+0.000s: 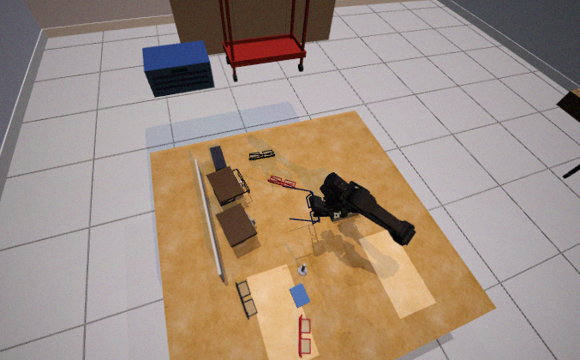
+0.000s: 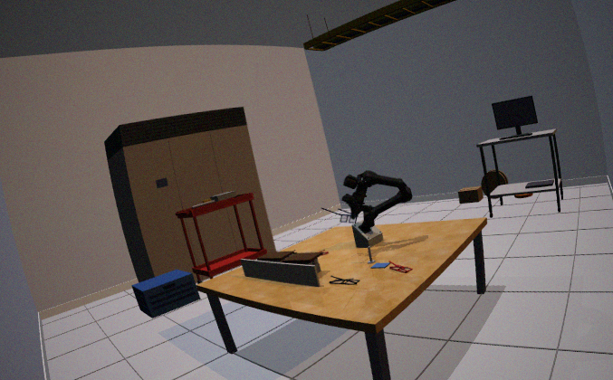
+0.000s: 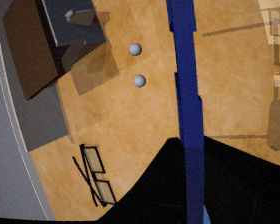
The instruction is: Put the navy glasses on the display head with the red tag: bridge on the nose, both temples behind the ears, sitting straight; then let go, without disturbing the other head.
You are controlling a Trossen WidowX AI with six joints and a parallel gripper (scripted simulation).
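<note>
The dark display head is 280 mm ahead of my gripper tip, 160 mm below it and 110 mm to the right of it. Also, from my gripper tip: blue square tag 230 mm to the left, 210 mm below, 120 mm ahead.
</note>
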